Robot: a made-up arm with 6 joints. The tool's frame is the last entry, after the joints. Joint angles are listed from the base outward. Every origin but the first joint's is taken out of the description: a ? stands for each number. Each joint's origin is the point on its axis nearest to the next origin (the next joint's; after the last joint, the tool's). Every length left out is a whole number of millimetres.
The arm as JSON. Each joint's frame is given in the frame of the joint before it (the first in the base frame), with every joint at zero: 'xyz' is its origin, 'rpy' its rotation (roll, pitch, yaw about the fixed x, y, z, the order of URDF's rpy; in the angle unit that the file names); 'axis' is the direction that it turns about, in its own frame. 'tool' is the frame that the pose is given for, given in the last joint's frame.
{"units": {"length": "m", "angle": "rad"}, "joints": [
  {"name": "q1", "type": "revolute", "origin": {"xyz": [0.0, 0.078, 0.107], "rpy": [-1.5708, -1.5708, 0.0]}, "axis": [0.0, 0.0, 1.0]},
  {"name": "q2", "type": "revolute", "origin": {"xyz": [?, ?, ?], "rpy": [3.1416, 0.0, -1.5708]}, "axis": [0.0, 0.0, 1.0]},
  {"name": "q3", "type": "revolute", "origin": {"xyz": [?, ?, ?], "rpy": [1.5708, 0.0, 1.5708]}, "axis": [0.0, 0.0, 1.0]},
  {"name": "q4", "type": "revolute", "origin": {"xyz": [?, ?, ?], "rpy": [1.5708, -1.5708, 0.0]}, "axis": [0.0, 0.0, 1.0]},
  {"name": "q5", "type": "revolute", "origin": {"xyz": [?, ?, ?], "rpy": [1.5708, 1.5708, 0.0]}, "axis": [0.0, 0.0, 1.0]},
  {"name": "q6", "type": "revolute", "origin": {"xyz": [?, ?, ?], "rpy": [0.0, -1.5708, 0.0]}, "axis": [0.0, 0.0, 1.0]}
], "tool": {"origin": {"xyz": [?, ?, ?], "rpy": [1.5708, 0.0, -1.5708]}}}
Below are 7 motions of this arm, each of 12 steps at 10 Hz.
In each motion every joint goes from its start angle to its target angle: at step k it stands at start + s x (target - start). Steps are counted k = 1, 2, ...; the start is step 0. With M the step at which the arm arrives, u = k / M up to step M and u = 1 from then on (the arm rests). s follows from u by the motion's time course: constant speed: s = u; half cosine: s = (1 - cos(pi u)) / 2; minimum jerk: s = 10 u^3 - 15 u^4 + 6 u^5.
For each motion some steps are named. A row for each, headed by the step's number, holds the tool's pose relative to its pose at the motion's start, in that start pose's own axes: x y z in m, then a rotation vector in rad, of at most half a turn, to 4 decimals.
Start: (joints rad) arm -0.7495 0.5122 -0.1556 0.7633 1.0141 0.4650
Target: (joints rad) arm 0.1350 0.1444 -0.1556 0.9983 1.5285 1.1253
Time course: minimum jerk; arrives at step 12
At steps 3, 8, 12:
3: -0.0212 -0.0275 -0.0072 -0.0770 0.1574 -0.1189
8: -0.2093 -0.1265 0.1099 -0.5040 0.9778 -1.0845
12: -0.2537 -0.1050 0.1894 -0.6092 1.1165 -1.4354

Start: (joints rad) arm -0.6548 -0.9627 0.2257 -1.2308 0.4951 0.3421
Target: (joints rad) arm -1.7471 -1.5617 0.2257 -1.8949 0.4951 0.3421
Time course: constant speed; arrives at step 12
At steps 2, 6, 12:
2: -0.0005 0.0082 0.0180 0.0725 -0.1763 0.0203
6: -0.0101 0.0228 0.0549 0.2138 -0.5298 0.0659
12: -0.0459 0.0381 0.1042 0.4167 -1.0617 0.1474

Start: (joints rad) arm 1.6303 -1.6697 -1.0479 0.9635 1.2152 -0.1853
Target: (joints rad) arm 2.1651 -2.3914 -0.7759 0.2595 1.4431 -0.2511
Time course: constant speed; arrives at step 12
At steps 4, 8, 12:
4: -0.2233 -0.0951 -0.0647 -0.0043 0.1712 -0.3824
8: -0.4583 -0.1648 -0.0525 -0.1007 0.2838 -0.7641
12: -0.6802 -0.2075 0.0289 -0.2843 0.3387 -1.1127

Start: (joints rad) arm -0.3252 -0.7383 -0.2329 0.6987 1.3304 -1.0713
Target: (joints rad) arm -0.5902 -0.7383 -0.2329 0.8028 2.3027 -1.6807
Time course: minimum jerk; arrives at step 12
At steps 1, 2, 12:
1: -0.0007 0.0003 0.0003 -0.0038 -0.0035 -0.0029
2: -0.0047 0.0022 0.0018 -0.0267 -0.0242 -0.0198
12: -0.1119 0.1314 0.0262 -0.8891 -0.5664 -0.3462

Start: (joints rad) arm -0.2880 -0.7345 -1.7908 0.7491 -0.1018 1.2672
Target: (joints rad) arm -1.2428 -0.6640 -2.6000 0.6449 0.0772 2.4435
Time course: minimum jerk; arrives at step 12
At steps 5, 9, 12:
5: 0.1131 0.0356 0.0897 -0.3744 0.4938 0.0276
9: 0.2644 0.0943 -0.0150 -0.9269 1.4065 -0.1926
12: 0.2779 0.0852 -0.0635 -1.0179 1.5901 -0.2718

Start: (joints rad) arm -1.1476 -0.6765 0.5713 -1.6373 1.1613 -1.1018
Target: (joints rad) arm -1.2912 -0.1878 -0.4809 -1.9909 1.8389 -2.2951
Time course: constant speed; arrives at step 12
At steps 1, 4, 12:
1: -0.0104 -0.0073 0.0188 -0.1062 -0.1583 -0.1100
4: -0.0523 -0.0005 0.0602 -0.4766 -0.5974 -0.4097
12: -0.1217 0.1494 0.0685 -1.8835 -1.1441 -0.8954

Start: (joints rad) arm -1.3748 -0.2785 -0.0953 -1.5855 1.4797 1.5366
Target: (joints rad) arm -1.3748 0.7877 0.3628 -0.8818 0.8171 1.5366
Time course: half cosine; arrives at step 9
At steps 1, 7, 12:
1: 0.0056 0.0163 0.0059 -0.0334 0.0018 0.0122
7: -0.1287 0.4796 0.1594 -0.8865 -0.3168 0.2673
12: -0.1871 0.5201 0.1749 -0.9704 -0.4050 0.2748

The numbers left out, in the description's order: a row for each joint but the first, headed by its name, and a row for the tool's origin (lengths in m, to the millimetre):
q2: 0.323 -0.024 0.0
q3: -0.083 -0.023 0.0
q4: 0.1 0.425 0.0
q5: -0.001 -0.379 0.0
q6: 0.148 -0.056 0.0
tool: -0.055 0.009 0.0

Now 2 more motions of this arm.
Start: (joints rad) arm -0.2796 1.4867 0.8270 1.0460 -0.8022 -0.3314
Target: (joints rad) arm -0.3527 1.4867 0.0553 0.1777 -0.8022 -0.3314
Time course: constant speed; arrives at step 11
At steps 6, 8, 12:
6: 0.3356 -0.0480 -0.0949 -0.0404 -0.5703 0.3223
8: 0.4461 -0.0310 -0.0941 -0.0394 -0.7790 0.3944
12: 0.5943 0.0154 -0.0633 -0.0228 -1.1034 0.4645

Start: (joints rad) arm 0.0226 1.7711 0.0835 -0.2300 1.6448 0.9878
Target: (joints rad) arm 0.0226 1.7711 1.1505 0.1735 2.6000 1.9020
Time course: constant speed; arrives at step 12
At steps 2, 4, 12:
2: -0.0502 -0.0103 0.1000 0.0891 -0.0306 -0.0947
4: -0.1160 -0.0182 0.1869 0.2121 -0.0705 -0.1504
12: -0.4531 -0.0267 0.3704 0.7984 -0.2807 0.1473

